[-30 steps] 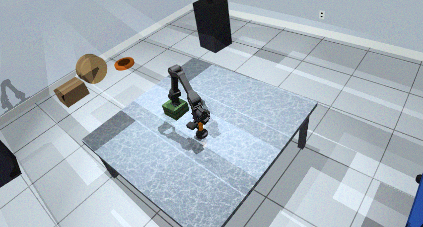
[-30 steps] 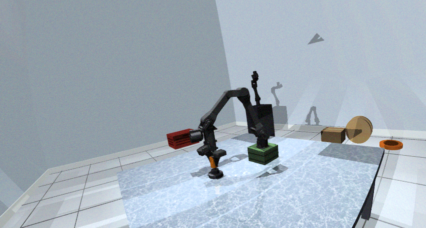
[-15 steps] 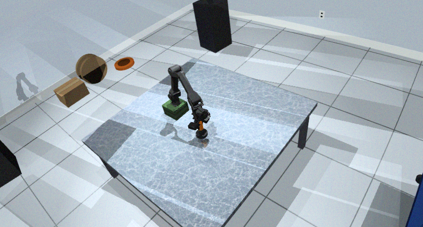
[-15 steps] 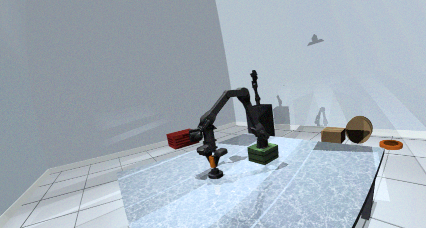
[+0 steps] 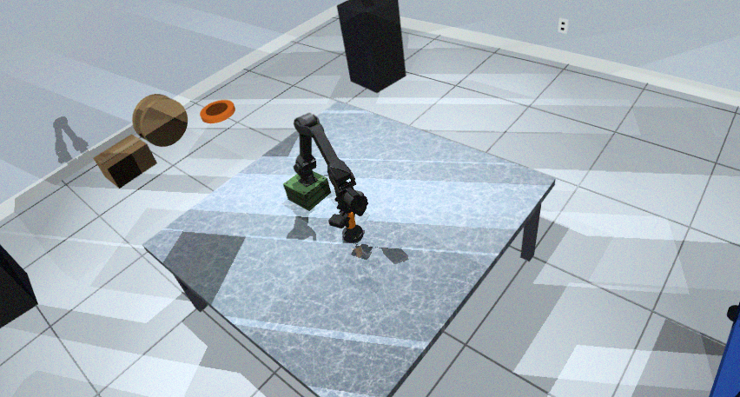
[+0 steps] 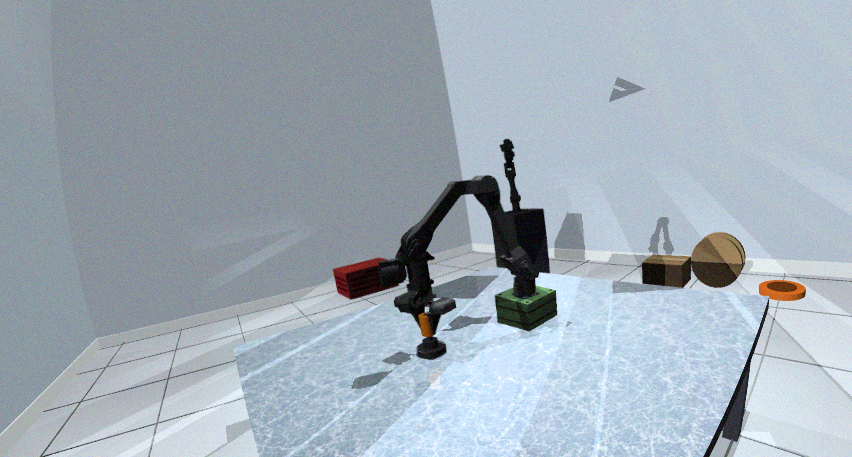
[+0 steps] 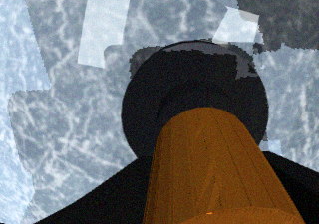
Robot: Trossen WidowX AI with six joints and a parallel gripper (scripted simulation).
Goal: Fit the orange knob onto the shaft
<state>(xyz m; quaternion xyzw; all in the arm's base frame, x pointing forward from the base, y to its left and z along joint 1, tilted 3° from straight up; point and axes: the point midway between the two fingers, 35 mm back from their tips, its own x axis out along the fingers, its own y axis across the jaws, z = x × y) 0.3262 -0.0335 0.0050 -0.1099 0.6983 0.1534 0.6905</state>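
The orange knob lies 2 cm above my gripper tip. Round my gripper tip: round dark pedestal 4 cm below.
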